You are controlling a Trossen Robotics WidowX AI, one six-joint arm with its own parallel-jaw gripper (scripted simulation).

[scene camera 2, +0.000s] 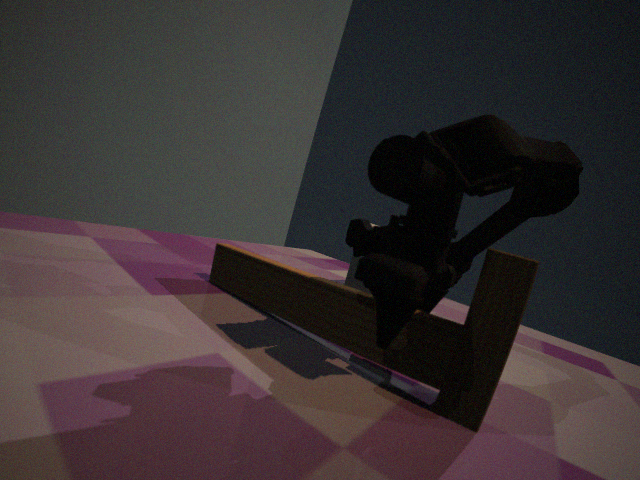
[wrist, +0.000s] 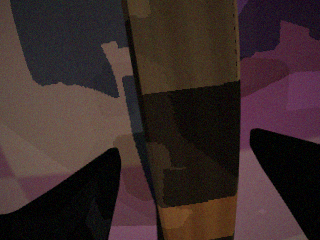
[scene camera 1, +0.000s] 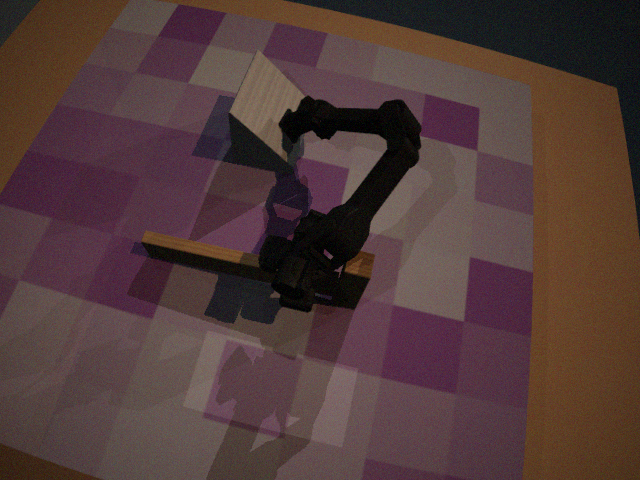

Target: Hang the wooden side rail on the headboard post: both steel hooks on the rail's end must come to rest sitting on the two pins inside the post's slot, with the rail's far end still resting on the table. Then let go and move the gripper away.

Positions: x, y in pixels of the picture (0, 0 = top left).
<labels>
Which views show the wooden side rail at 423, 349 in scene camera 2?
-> Scene camera 2, the wrist view and scene camera 1: all of them.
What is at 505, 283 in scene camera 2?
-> A headboard post.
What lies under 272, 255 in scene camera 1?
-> My gripper.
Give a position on a wooden side rail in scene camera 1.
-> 169, 248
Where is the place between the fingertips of my gripper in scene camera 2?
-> At 394, 340
</labels>
